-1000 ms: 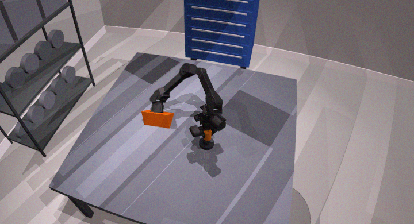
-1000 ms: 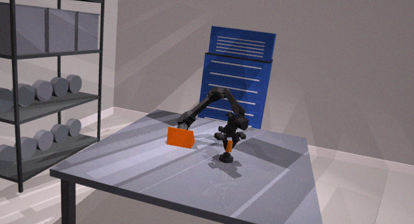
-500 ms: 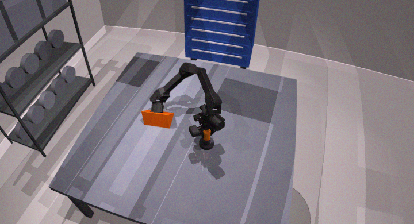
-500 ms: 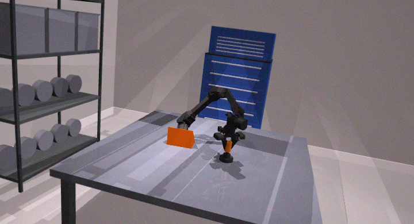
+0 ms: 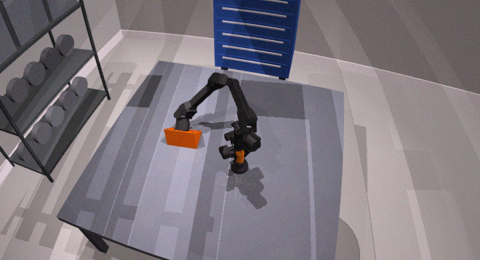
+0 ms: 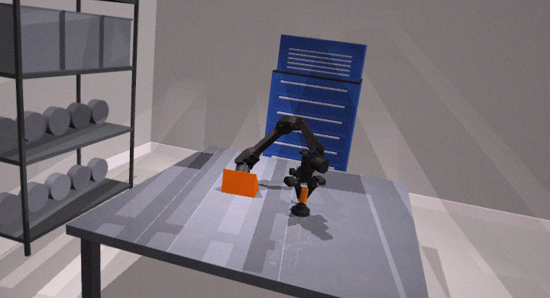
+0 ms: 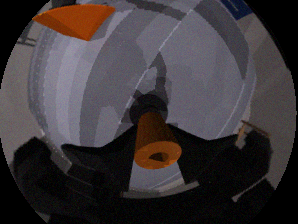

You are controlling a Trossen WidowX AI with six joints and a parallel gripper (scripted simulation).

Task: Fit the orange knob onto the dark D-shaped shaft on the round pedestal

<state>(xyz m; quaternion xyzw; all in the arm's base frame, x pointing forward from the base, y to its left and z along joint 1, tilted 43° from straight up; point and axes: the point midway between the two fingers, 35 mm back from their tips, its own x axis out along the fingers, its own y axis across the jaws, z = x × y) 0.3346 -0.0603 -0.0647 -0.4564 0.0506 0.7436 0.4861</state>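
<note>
Now: gripper tip 2 cm below the orange knob. Also, from my gripper tip: dark round pedestal (4 cm below).
</note>
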